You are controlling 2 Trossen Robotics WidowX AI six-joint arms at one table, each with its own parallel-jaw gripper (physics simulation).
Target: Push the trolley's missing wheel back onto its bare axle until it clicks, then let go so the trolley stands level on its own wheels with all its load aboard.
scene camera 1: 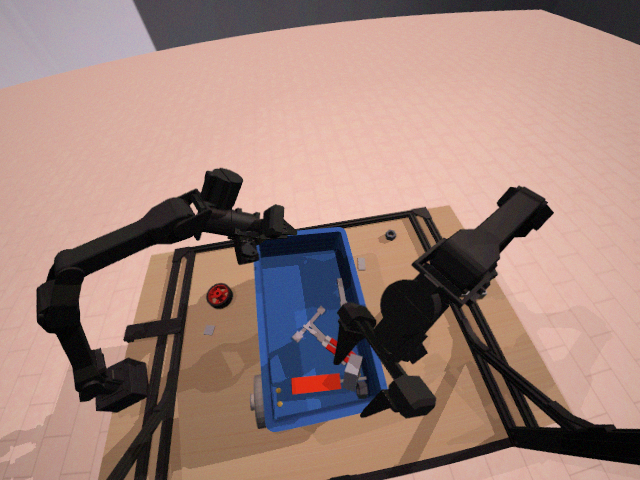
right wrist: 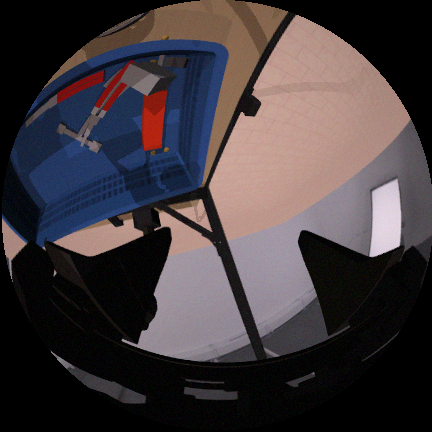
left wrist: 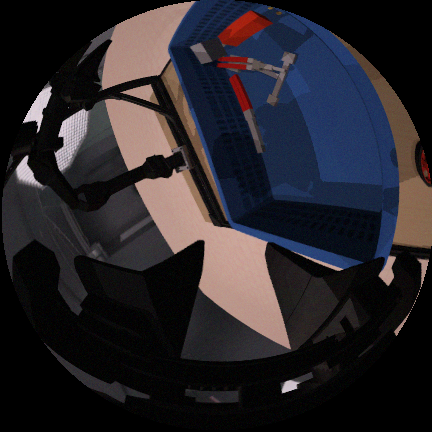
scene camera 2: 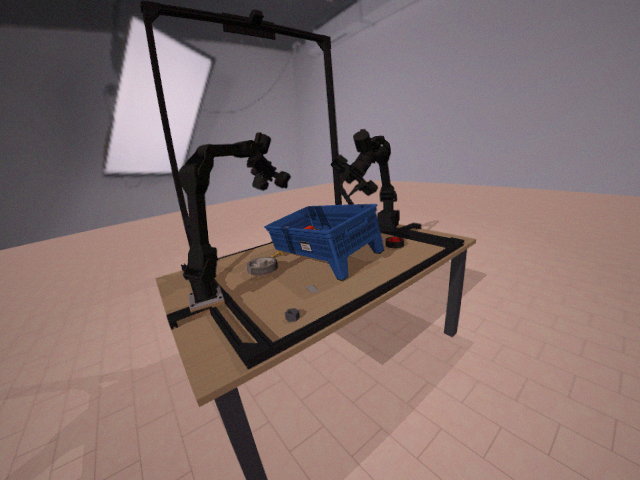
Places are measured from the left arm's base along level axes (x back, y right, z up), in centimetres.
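Pixels of known places: left gripper, between the fingertips: (scene camera 1: 291, 234) (left wrist: 235, 247) (scene camera 2: 343, 192); right gripper, between the fingertips: (scene camera 1: 347, 388) (right wrist: 238, 235); left arm's base, origin of its link: (scene camera 1: 112, 383) (right wrist: 147, 226) (scene camera 2: 388, 211); right arm's base, origin of its link: (left wrist: 179, 158) (scene camera 2: 205, 296).
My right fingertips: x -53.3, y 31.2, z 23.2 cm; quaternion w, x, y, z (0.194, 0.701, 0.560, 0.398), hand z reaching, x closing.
For each thing: its top centre in the pictures, then the offset to it from my right fingertips. "*": a spot on its surface instead.
- blue crate, a spot on its surface: (left wrist: 340, 125) * dz -21.9, dx +1.7, dy -31.7 cm
- yellow pin, a spot on its surface: (scene camera 2: 278, 253) * dz -29.5, dx -8.0, dy -1.3 cm
- red block, centre of its top: (right wrist: 153, 110) (left wrist: 220, 31) (scene camera 1: 329, 380) dz -21.0, dx +1.6, dy -4.8 cm
- grey-headed tool, centre of its top: (right wrist: 147, 83) (left wrist: 193, 47) (scene camera 1: 353, 369) dz -18.2, dx -4.3, dy -3.7 cm
- red wheel with a black tyre, centre of its top: (scene camera 1: 217, 293) (scene camera 2: 394, 238) dz -27.2, dx +20.6, dy -44.8 cm
- dark nut, centre of its top: (scene camera 2: 291, 311) (scene camera 1: 391, 233) dz -29.0, dx -42.4, dy -35.9 cm
- small grey tile, centre of its top: (scene camera 2: 312, 288) (scene camera 1: 361, 263) dz -30.7, dx -26.6, dy -31.8 cm
The trolley is a blue crate (scene camera 1: 289, 299) (scene camera 2: 356, 238) (left wrist: 340, 125) (right wrist: 47, 210). A grey wheel (scene camera 1: 260, 401) stands upright against its side in scene camera 1. Another grey wheel (scene camera 2: 262, 266) lies flat on the table, near a yellow pin (scene camera 2: 278, 253). The crate carries a red block (scene camera 1: 315, 384) (left wrist: 245, 29) (right wrist: 153, 125), a grey-headed tool (scene camera 1: 353, 364) (left wrist: 209, 51) (right wrist: 144, 79) and other red-and-grey tools. My left gripper (scene camera 1: 276, 238) (scene camera 2: 347, 194) (left wrist: 235, 247) is part-open and empty above the crate's far end. My right gripper (scene camera 1: 349, 389) (scene camera 2: 272, 180) (right wrist: 238, 235) is wide open and empty, above the crate's other end.
A red wheel with a black tyre (scene camera 1: 219, 295) (scene camera 2: 394, 241) (left wrist: 425, 162) lies beside the crate. A dark nut (scene camera 1: 390, 235) (scene camera 2: 292, 314) and a small grey tile (scene camera 1: 361, 264) (scene camera 2: 311, 288) lie on the other side. Another tile (scene camera 1: 208, 329) lies near the red wheel. Black frame rails edge the table.
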